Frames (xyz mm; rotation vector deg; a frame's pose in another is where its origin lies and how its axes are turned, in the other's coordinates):
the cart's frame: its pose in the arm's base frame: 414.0 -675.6 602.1 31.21 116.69 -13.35
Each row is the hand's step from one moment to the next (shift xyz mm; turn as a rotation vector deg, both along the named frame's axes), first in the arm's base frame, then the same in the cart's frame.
Working: the arm's base frame: its pose in the cart's frame: 884.0 366.0 -273.7 -31.21 -116.69 13.35

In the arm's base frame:
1: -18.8 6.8 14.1 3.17 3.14 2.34
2: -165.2 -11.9 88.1 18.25 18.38 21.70
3: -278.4 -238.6 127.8 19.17 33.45 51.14
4: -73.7 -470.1 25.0 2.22 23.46 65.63
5: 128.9 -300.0 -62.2 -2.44 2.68 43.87
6: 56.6 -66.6 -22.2 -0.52 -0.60 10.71
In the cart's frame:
1: -2.3 -2.0 -24.3 -2.47 4.39 0.09
2: -9.5 -82.9 -168.0 -21.22 26.02 -3.77
3: -59.7 -333.4 -189.8 -42.72 41.45 -23.63
4: -122.9 -447.4 108.7 -50.86 25.54 -40.29
5: -85.4 -207.5 245.2 -36.00 3.77 -25.04
6: -23.6 -33.4 80.4 -9.18 -0.15 -5.58

